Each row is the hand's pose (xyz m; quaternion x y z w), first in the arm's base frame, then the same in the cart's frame.
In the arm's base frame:
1: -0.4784 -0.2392 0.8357 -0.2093 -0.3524 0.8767 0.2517
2: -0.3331 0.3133 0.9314 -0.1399 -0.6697 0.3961 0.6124
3: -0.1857 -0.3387 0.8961 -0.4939 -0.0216 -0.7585 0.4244
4: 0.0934 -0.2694 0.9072 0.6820 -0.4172 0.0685 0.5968
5: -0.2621 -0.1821 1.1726 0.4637 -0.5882 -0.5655 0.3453
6: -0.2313 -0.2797 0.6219 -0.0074 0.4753 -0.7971 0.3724
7: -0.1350 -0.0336 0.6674 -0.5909 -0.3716 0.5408 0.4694
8: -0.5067 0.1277 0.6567 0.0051 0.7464 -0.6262 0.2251
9: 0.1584 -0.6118 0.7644 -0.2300 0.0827 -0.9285 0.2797
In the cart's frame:
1: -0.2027 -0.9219 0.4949 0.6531 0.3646 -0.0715 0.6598
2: -0.4396 -0.6376 0.0493 0.0805 0.7072 -0.2172 0.6680
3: -0.4848 -0.9833 0.6207 0.5952 -0.6026 -0.3703 0.3814
4: -0.7615 -0.9058 0.6379 -0.2298 0.2914 -0.8801 0.2962
5: -0.5135 -1.1153 0.3231 -0.8313 0.1990 -0.4751 0.2088
6: -0.3690 -0.7412 0.7142 0.4884 -0.2613 0.0255 0.8322
7: -0.5053 -0.6118 0.5229 0.4119 0.7313 0.2229 0.4959
8: -0.1708 -0.5640 0.2991 0.2209 -0.0806 -0.0032 0.9720
9: -0.7371 -0.9927 1.0036 0.7428 -0.3426 -0.2299 0.5273

